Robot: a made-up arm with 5 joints. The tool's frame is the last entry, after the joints.
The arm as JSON. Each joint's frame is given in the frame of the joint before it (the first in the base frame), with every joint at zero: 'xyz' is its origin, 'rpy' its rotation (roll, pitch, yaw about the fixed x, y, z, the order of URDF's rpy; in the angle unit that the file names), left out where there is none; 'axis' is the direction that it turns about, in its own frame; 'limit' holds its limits. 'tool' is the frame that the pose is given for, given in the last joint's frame.
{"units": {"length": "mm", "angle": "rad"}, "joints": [
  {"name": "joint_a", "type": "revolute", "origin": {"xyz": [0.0, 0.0, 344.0], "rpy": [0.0, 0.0, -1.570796]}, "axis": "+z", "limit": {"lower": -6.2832, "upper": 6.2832}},
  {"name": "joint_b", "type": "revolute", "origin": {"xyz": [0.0, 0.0, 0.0], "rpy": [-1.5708, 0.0, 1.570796]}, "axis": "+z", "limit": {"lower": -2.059, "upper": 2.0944}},
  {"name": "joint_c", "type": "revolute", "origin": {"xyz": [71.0, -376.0, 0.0], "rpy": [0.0, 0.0, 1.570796]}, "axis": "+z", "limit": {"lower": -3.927, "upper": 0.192}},
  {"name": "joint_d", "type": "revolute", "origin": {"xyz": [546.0, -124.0, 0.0]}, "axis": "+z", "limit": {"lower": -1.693, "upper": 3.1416}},
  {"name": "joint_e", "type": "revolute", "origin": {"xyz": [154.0, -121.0, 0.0], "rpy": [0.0, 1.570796, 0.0]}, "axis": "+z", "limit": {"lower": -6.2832, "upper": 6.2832}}
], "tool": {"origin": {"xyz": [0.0, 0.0, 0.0], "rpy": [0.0, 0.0, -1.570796]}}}
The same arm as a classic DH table. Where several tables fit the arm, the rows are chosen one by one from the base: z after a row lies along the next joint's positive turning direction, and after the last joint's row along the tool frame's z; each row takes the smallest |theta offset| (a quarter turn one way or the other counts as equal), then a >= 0, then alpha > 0; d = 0 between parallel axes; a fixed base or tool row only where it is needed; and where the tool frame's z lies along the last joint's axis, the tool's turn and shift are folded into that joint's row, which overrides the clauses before.
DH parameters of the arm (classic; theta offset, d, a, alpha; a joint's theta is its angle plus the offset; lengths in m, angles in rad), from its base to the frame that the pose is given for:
joint_a: 0 0.344 0 -1.5708
joint_b: -1.3842 0 0.3826 0
joint_c: -0.41 0 -0.5599 0
joint_d: -1.3475 0 -0.121 1.5708
joint_e: -3.1416 0.154 0 0
Joint limits (rad, base to tool): -6.2832..6.2832 -2.059..2.0944 -3.927..0.192 -1.693..3.1416 -6.2832..6.2832

